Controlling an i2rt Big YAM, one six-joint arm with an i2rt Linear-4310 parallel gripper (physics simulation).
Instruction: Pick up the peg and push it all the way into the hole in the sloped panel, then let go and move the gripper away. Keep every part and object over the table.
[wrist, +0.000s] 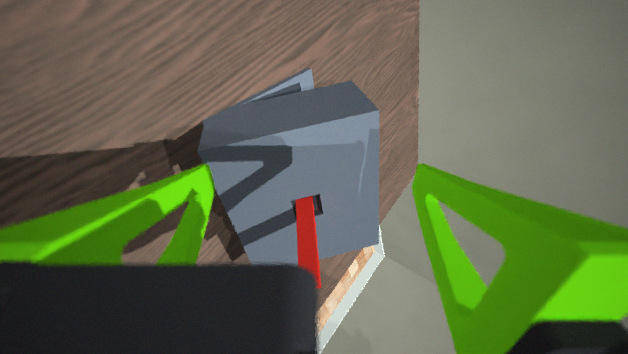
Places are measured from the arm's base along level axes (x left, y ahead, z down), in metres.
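Pixels of known places: gripper, fingertip midpoint: (313, 175).
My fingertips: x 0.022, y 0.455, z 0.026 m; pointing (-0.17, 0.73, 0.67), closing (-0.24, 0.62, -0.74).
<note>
Ahead of a thing's pixels: the offset from my fingertips to its middle. Level surfaces: height alone.
The red peg @(dx -0.069, dy +0.001, dz +0.029 m) (307, 235) stands with its far end in the square hole of the grey-blue sloped panel @(dx -0.070, dy +0.035, dz +0.061 m) (330, 170). A long part of the peg sticks out of the panel toward the camera, and its near end is partly hidden behind the dark gripper body. A dark gap of the hole shows to the right of the peg. My gripper (313, 175) is open and empty, with one green fingertip left of the peg and the other to the right, past the panel's right edge. Neither finger touches the peg. How deep the peg sits is hidden.
The panel stands on the brown wooden table @(dz +0.107 m) (150, 65), near the table's right edge. Grey floor (520, 90) lies beyond that edge. A pale-edged strip with a light checkered wood pattern (348, 272) shows below the panel. Gripper shadows fall across the panel and the table.
</note>
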